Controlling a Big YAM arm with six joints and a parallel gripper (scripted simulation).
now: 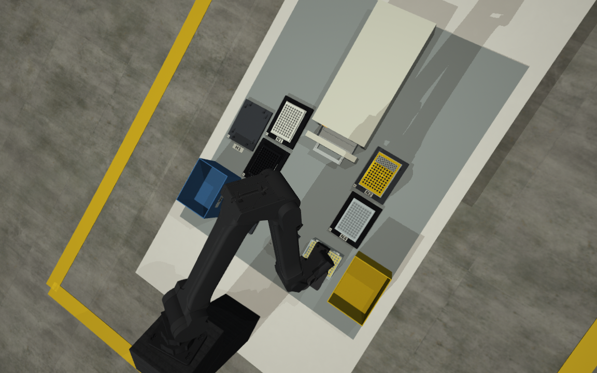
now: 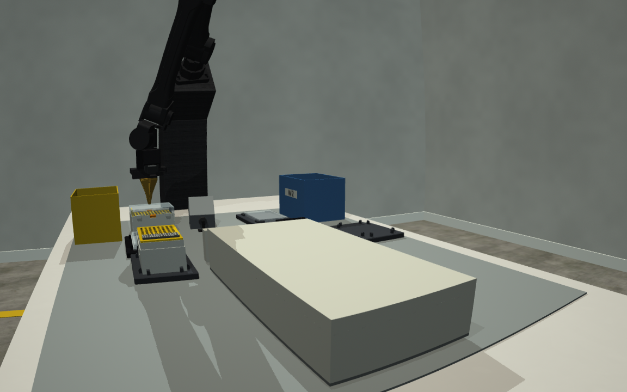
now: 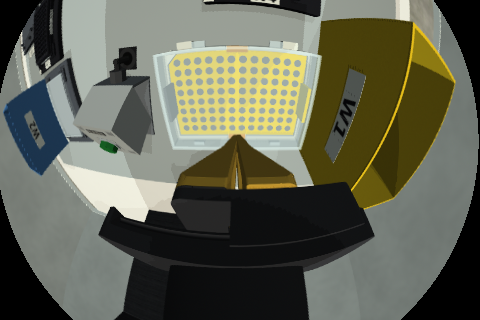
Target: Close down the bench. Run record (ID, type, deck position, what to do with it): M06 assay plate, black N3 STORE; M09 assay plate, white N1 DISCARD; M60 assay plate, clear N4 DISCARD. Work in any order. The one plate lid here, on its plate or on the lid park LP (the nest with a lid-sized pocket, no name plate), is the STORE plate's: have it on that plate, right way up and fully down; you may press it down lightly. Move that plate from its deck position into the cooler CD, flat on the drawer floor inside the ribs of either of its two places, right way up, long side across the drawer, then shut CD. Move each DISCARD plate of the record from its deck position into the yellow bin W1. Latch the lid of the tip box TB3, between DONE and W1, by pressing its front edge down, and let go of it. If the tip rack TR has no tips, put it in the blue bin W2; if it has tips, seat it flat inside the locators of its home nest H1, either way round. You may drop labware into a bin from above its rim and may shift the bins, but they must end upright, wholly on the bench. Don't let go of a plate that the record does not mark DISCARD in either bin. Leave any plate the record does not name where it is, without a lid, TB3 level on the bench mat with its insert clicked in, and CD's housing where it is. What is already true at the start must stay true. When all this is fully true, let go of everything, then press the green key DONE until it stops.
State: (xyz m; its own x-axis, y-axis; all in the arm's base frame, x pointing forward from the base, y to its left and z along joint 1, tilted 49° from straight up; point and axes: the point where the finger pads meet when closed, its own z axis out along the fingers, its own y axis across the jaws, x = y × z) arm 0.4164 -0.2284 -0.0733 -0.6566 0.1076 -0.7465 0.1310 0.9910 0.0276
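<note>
My hand is 3 cm short of the tip box lid, 2 cm above it and 1 cm to the left of it. Round my hand: tip box TB3: 4 cm below, 3 cm ahead, 1 cm to the right; green DONE key: 15 cm to the left, 2 cm ahead, 1 cm below; yellow bin W1: 16 cm to the right, 4 cm below, 1 cm behind.
</note>
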